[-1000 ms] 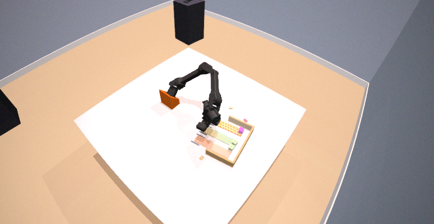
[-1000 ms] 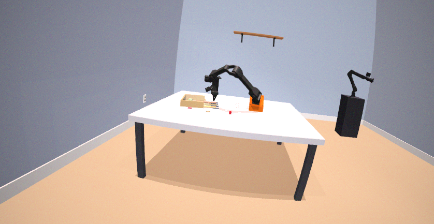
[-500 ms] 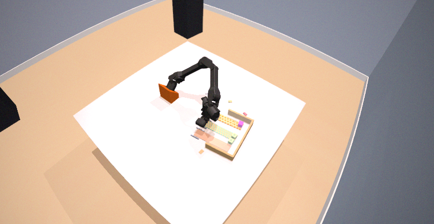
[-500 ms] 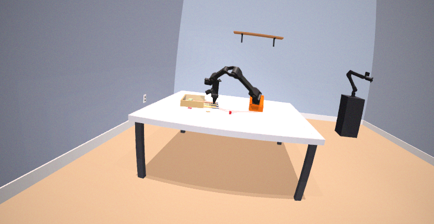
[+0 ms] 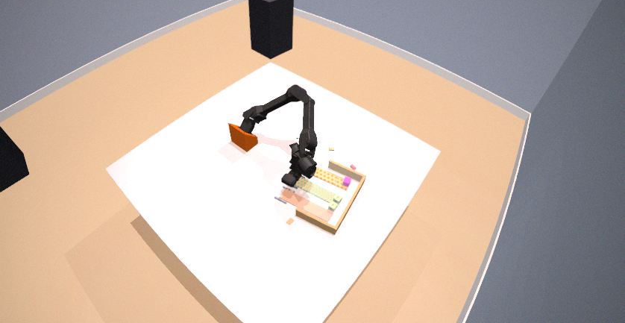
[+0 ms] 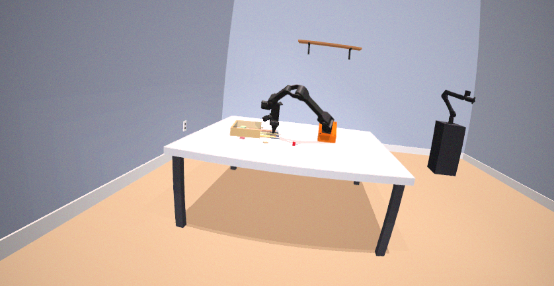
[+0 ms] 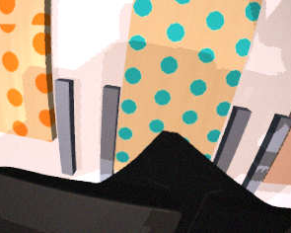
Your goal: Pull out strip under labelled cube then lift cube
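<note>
Right now my gripper tip is 10 cm short of the teal-dotted strip and 2 cm to the right of it.
</note>
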